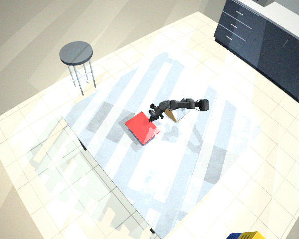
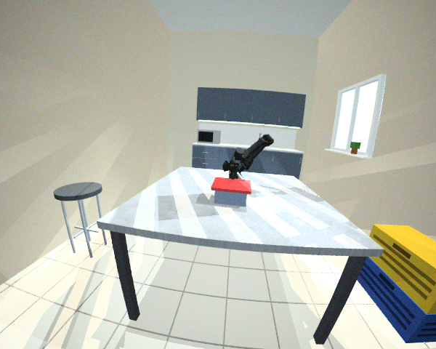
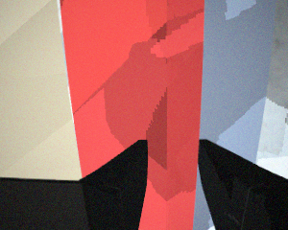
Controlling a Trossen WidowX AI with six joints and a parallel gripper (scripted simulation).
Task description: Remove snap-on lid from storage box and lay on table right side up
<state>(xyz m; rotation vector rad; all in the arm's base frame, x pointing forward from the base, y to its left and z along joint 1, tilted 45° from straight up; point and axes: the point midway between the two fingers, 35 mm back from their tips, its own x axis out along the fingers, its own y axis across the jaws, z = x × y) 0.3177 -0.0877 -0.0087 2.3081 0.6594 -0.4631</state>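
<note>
Right now my gripper tip is 80 mm short of the red lid and 10 mm to the left of it. Also, from my gripper tip: grey-blue storage box (70 mm ahead, 60 mm below, 10 mm to the right).
</note>
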